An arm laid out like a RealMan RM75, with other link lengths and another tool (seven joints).
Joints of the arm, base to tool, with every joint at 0 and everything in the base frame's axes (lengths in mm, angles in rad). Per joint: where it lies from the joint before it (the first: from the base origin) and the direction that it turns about. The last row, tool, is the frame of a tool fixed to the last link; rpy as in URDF.
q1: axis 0 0 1 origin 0.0 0.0 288.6
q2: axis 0 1 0 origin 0.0 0.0 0.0
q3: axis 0 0 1 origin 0.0 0.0 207.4
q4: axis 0 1 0 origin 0.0 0.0 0.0
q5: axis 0 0 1 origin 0.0 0.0 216.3
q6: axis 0 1 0 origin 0.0 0.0 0.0
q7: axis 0 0 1 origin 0.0 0.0 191.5
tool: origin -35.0 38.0 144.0 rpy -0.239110 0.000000 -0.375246
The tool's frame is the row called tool.
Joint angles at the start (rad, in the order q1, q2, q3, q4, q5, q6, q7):
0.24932, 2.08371, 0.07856, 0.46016, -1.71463, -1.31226, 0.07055
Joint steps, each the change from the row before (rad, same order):
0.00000, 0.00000, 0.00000, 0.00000, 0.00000, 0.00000, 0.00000
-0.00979, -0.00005, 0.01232, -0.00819, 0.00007, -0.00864, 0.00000
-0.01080, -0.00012, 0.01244, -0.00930, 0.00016, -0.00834, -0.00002
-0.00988, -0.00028, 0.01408, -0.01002, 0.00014, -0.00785, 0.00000
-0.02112, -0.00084, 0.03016, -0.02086, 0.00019, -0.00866, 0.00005
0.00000, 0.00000, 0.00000, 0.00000, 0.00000, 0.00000, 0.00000
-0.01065, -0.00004, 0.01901, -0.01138, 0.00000, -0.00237, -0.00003
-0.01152, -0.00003, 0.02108, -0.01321, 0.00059, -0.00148, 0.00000
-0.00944, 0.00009, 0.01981, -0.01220, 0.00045, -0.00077, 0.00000
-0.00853, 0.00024, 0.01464, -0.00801, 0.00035, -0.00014, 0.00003
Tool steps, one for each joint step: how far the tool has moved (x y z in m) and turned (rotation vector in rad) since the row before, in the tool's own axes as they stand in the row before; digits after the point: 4 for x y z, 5 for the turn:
0.0000, 0.0000, 0.0000, 0.00000, 0.00000, 0.00000
0.0008, -0.0081, -0.0037, 0.02202, 0.00021, -0.00381
0.0015, -0.0086, -0.0041, 0.02287, 0.00193, -0.00459
0.0014, -0.0092, -0.0039, 0.02384, 0.00204, -0.00562
0.0057, -0.0189, -0.0082, 0.04817, 0.01245, -0.01042
0.0000, 0.0000, 0.0000, 0.00000, 0.00000, 0.00000
0.0036, -0.0108, -0.0039, 0.02730, 0.00827, -0.00505
0.0045, -0.0121, -0.0044, 0.03033, 0.01076, -0.00587
0.0041, -0.0111, -0.0037, 0.02733, 0.00980, -0.00559
0.0036, -0.0081, -0.0031, 0.02070, 0.00860, -0.00256

